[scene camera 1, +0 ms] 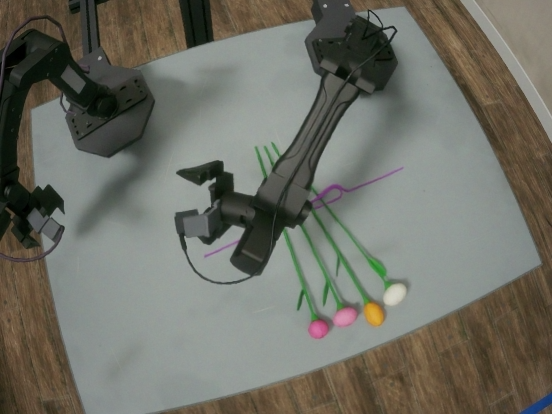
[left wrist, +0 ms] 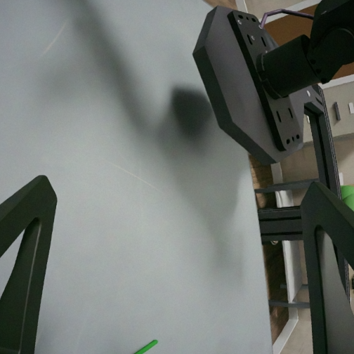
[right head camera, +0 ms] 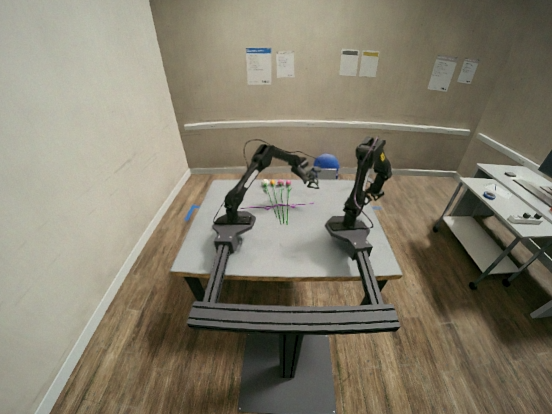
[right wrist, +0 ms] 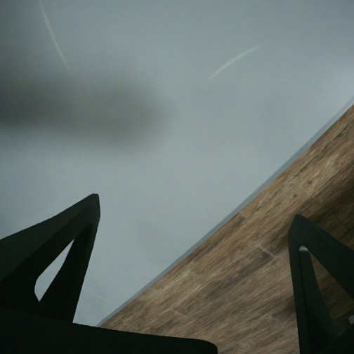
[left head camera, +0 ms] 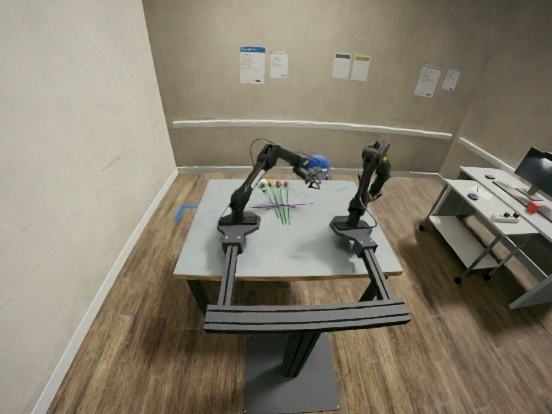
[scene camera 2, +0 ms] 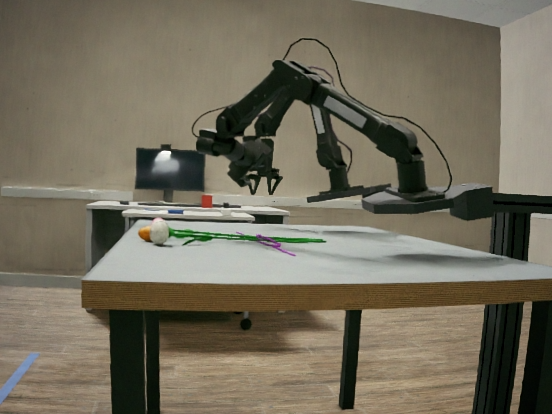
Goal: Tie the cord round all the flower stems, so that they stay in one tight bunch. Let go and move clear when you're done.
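Places are measured from the left arm's base along level axes (x right, y ahead, z up), in centimetres.
Pixels of known places: left gripper, fingertip midpoint: (scene camera 1: 179,194) (right head camera: 318,186) (left head camera: 320,186) (scene camera 2: 261,170); right gripper, fingertip midpoint: (right head camera: 369,202) (left head camera: 368,203) (scene camera 2: 261,195); left arm's base, link origin: (right head camera: 233,221) (left head camera: 239,221) (scene camera 2: 413,194); right arm's base, link origin: (scene camera 1: 107,108) (right head camera: 347,226) (left head camera: 351,225) (scene camera 2: 340,191).
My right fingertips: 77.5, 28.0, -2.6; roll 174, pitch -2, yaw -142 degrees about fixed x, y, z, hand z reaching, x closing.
Observation:
For each thing: its middle in the pictures, then the offset to it from my right fingertips, as dx, dy, dz. "pt": a spot on its surface instead.
- magenta, body centre: (scene camera 1: 310,312) -52.7, +27.1, -9.4
- purple cord, surface spot: (scene camera 2: 287,252) pt -79.1, +0.3, -10.8
Flowers with white (scene camera 1: 395,294), orange (scene camera 1: 374,314), pink (scene camera 1: 345,316) and magenta (scene camera 1: 318,329) blooms lie on the table. Their green stems (scene camera 1: 345,265) fan out towards the blooms and come closer at the other end. The purple cord (scene camera 1: 372,181) (scene camera 2: 287,251) runs across the stems, with a narrow loop beside them and both ends loose. The left arm hides its middle in scene camera 1, and I cannot tell whether it is knotted. My left gripper (left wrist: 177,189) (left head camera: 314,184) is open and empty, above the table. My right gripper (right wrist: 197,214) is open and empty, away from the flowers.
The grey table (scene camera 1: 450,240) (scene camera 2: 310,295) bears the flowers and the cord. The left forearm (scene camera 1: 310,135) passes above the stems. A blue chair (right head camera: 326,161) stands behind the table, and white desks (left head camera: 460,200) stand at the right of the head views.

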